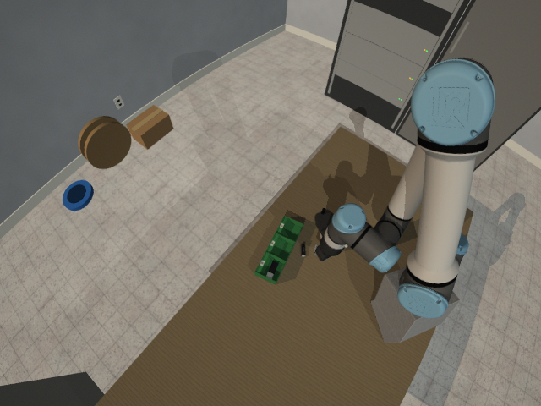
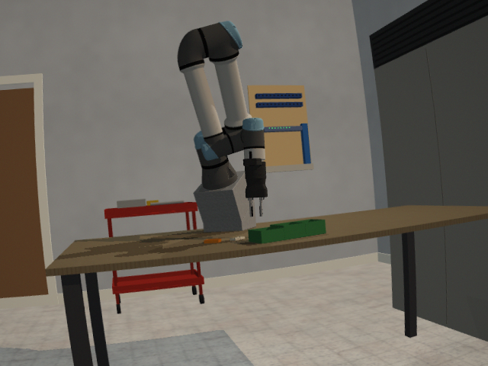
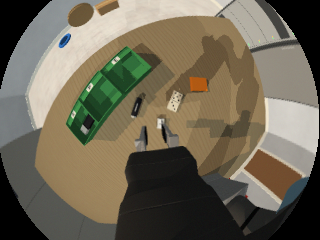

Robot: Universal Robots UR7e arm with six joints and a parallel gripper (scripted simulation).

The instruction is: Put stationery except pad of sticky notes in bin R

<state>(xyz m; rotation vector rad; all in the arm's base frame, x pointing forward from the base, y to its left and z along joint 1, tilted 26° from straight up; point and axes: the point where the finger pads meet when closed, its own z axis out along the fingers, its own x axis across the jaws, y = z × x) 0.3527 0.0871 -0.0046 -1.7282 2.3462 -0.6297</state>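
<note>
The small grey piece is 8 cm below my hand, 2 cm to the right of it and 1 cm behind it. Round my hand: beige dotted tile 8 cm to the right, 8 cm below, 2 cm ahead; row of three bins 11 cm ahead, 8 cm to the left, 7 cm below; black stick 8 cm below, 5 cm ahead, 2 cm to the left.
</note>
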